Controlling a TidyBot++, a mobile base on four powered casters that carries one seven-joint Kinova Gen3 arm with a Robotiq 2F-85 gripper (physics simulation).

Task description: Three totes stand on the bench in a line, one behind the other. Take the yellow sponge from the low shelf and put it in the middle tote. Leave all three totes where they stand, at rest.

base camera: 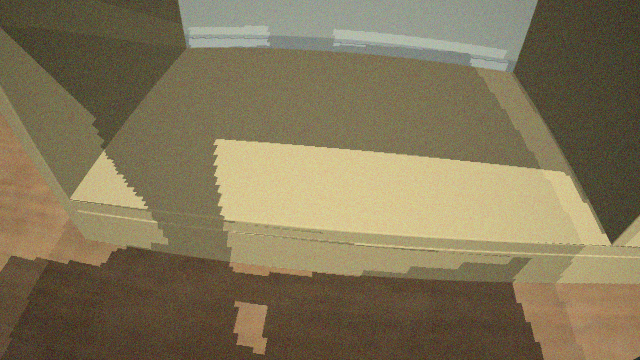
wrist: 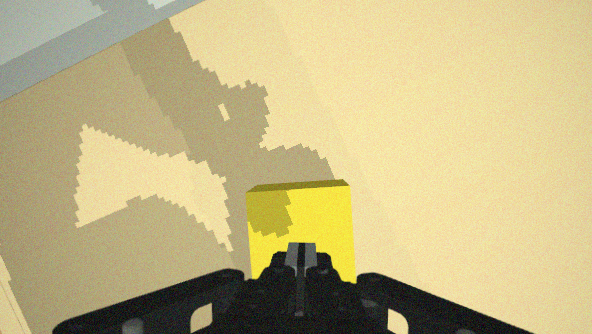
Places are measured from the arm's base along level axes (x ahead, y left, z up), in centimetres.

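Pixels of known places: gripper, fingertip midpoint: (wrist: 301, 261).
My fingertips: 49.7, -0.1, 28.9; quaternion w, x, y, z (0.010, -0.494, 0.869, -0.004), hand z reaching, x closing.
Note:
Ahead of a thing's pixels: the offset from my fingertips to its middle, as dx, dy, dz. "spot": to the spot under its first point. Level surfaces: height alone.
The yellow sponge {-1.5, +0.8, -5.3} (wrist: 320, 215) lies on the cream surface of the low shelf {dz -7.5} (wrist: 460, 125) in the wrist view, at the lower middle. Its upper part shows, with a shadow over its upper left corner. My gripper (wrist: 301, 261) is shut with its fingertips together and nothing between them. The fingertips overlap the sponge in this view and hide its near part; whether they touch it I cannot tell. The sponge, the gripper and the totes do not show in the base camera view.
In the base camera view, a cream board {dz -60.6} (base camera: 375, 195) lies between a dark side panel {spot: -4.7, -33.8, -54.2} (base camera: 575, 100) at the right and another side panel (base camera: 55, 115) at the left. A grey-blue surface (base camera: 350, 17) (wrist: 40, 35) lies beyond. Wooden floor {dz -68.5} (base camera: 150, 310) shows in front.

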